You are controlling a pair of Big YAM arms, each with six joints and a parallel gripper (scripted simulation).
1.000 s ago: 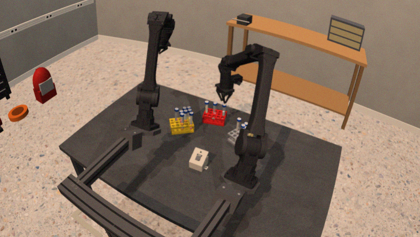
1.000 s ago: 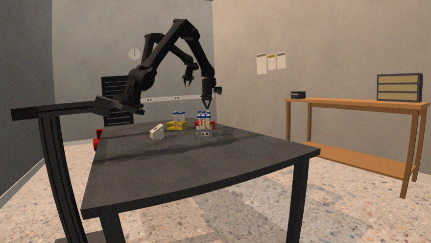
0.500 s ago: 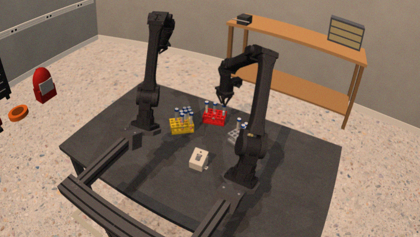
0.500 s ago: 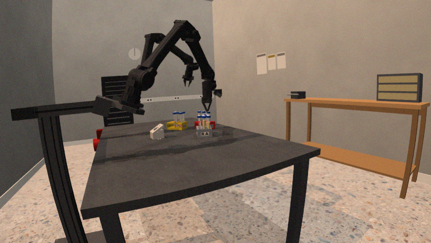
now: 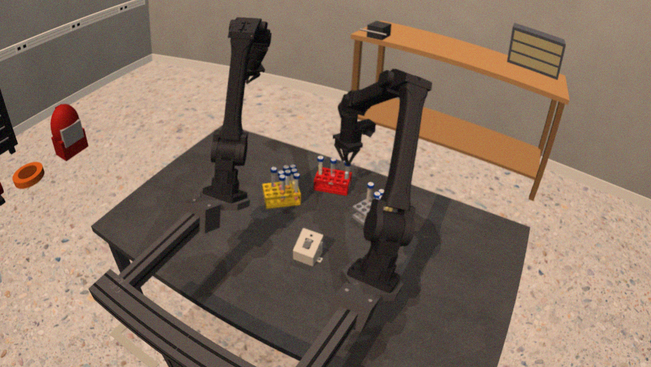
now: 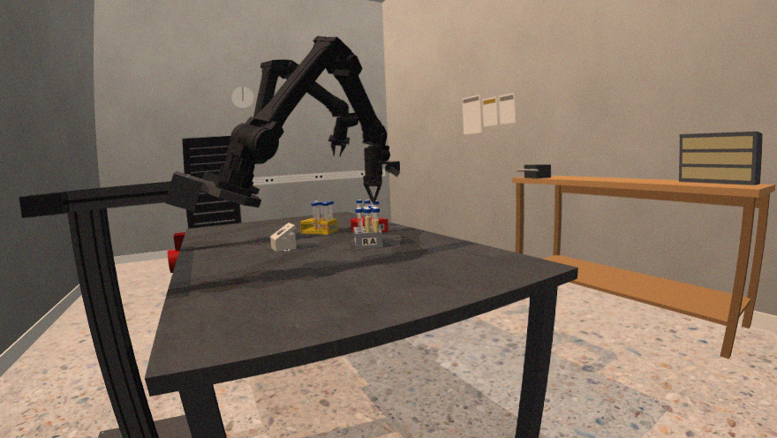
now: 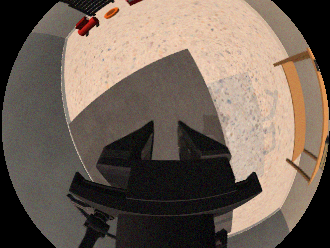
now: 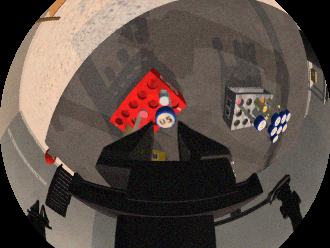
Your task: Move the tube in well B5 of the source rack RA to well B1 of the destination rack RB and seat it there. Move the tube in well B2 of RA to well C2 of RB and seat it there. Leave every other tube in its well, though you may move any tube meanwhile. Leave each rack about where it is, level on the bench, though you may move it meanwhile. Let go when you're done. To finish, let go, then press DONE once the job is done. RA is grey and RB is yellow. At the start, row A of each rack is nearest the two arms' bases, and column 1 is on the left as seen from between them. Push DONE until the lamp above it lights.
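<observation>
Right now the red rack is 110 mm below my right hand, 40 mm to the left of it and 10 mm behind it.
</observation>
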